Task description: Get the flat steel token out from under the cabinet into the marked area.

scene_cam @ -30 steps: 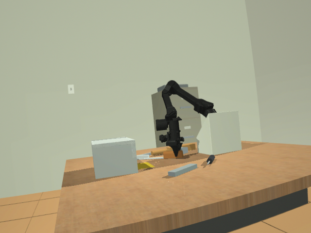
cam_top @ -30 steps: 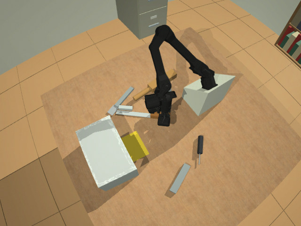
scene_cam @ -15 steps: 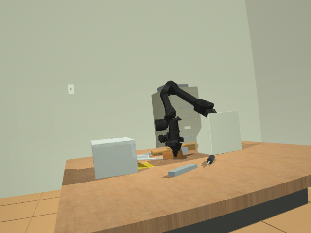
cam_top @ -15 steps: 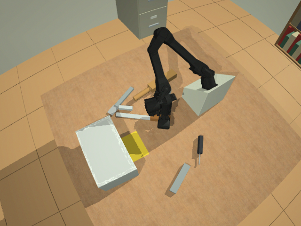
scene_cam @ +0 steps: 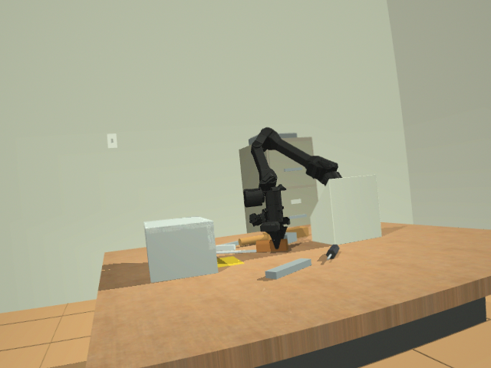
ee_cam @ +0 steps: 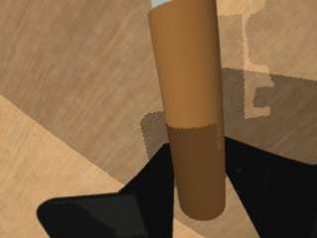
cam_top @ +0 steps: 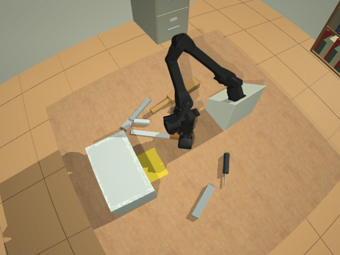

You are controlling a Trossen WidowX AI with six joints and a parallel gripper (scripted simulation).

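The black screwdriver is 250 mm to the left of my gripper tip and 70 mm behind it. Round my gripper tip: wooden-handled tool 230 mm to the right, 60 mm behind, 10 mm above; grey L-shaped square 230 mm to the right, 170 mm ahead; grey block 170 mm to the right, 90 mm behind, 10 mm above.
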